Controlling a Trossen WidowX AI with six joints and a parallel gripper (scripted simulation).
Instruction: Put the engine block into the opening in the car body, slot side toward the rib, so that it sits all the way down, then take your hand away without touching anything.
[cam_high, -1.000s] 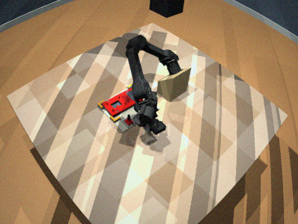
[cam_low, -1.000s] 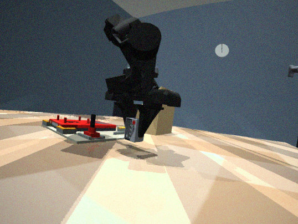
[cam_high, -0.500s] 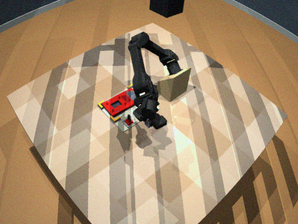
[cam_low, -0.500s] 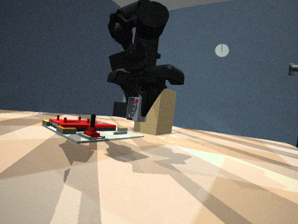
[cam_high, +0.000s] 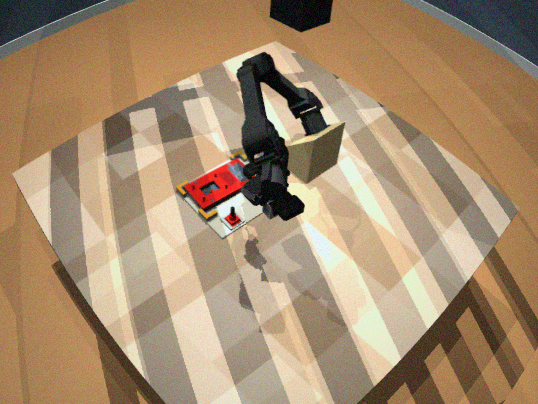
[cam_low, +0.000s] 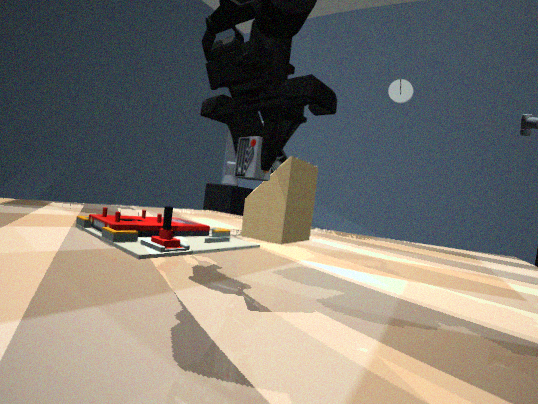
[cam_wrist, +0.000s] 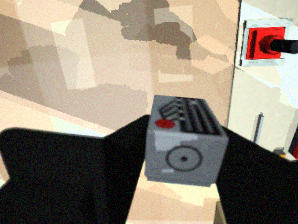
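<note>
Right now my gripper tip is 1 cm below the engine block. Round my gripper tip: pale baseplate 20 cm to the right, 11 cm below, 2 cm behind.
</note>
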